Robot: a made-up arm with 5 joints. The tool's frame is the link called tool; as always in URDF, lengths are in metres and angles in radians. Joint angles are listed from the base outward. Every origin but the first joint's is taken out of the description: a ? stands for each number. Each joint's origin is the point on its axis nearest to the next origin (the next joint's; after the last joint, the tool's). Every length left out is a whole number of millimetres.
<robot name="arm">
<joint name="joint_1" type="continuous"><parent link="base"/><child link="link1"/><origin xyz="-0.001 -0.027 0.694" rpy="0 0 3.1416"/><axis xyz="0 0 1"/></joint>
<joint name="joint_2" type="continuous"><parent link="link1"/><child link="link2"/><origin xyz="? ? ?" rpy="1.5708 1.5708 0"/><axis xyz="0 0 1"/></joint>
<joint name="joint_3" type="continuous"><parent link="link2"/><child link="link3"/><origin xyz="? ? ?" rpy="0 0 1.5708"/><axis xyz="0 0 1"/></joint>
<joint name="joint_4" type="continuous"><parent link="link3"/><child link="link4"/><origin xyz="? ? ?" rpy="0 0 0"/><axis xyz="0 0 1"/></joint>
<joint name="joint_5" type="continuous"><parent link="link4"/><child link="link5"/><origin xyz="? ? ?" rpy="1.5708 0 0"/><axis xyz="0 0 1"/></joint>
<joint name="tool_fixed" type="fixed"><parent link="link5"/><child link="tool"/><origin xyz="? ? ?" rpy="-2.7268 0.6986 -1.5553"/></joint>
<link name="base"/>
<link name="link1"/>
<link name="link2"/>
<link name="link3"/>
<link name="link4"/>
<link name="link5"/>
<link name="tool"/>
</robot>
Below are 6 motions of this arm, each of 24 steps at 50 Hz.
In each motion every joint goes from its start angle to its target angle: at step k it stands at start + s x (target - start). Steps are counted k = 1, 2, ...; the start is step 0. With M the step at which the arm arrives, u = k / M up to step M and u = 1 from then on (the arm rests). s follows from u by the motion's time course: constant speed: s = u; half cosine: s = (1 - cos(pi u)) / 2; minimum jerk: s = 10 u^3 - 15 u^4 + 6 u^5.
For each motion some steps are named. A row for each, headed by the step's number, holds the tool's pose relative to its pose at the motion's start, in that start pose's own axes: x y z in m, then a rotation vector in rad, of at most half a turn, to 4 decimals.
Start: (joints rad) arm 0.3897 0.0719 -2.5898 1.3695 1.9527
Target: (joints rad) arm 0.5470 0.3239 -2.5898 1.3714 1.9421
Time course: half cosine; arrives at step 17
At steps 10, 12, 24:
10: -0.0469 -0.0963 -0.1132 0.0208 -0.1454 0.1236
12: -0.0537 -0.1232 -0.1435 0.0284 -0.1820 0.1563
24: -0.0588 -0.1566 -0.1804 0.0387 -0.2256 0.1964

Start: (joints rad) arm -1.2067 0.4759 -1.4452 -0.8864 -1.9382
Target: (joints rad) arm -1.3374 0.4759 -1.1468 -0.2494 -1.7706
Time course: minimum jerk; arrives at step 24
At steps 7, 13, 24:
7: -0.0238 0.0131 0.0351 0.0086 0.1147 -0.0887
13: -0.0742 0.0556 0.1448 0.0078 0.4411 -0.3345
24: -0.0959 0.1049 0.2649 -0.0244 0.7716 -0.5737

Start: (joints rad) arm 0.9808 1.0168 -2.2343 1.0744 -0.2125
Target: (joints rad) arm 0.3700 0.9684 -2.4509 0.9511 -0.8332
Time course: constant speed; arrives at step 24
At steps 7, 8, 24:
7: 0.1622 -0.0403 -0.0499 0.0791 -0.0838 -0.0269
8: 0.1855 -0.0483 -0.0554 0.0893 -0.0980 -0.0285
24: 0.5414 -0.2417 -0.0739 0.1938 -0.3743 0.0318

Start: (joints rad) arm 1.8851 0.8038 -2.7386 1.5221 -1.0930
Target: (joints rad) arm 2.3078 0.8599 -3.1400 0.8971 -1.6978
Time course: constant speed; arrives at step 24
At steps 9, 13, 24:
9: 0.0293 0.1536 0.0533 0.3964 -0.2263 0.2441
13: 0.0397 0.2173 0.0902 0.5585 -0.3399 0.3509
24: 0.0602 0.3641 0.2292 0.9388 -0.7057 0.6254

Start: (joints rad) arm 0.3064 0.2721 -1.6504 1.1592 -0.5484
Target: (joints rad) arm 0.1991 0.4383 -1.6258 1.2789 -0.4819
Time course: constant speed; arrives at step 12
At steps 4, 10, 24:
4: -0.0197 -0.0455 -0.0360 -0.1079 0.0488 -0.0044
10: -0.0508 -0.1172 -0.0820 -0.2692 0.1233 -0.0133
24: -0.0616 -0.1418 -0.0952 -0.3228 0.1485 -0.0168

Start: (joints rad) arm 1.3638 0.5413 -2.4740 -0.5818 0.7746
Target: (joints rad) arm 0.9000 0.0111 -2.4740 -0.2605 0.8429
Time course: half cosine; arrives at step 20
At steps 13, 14, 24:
13: -0.1277 0.3624 -0.0916 0.3304 0.0027 0.0353
14: -0.1412 0.3941 -0.0877 0.3604 0.0055 0.0399
24: -0.1844 0.4863 -0.0633 0.4519 0.0169 0.0556

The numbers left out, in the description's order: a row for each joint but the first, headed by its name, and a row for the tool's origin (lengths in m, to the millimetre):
joint_2: 0.003 -0.021 0
joint_3: -0.223 -0.074 0
joint_4: -0.109 -0.615 0
joint_5: -0.049 -0.121 0
tool: 0.004 0.003 0

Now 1 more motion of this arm.
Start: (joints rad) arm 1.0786 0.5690 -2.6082 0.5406 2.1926
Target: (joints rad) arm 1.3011 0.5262 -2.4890 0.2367 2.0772
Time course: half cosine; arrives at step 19
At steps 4, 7, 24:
4: 0.0084 -0.0169 -0.0010 -0.0166 0.0178 0.0267
7: 0.0251 -0.0475 -0.0020 -0.0479 0.0510 0.0744
24: 0.0964 -0.1518 0.0031 -0.1702 0.1748 0.2293

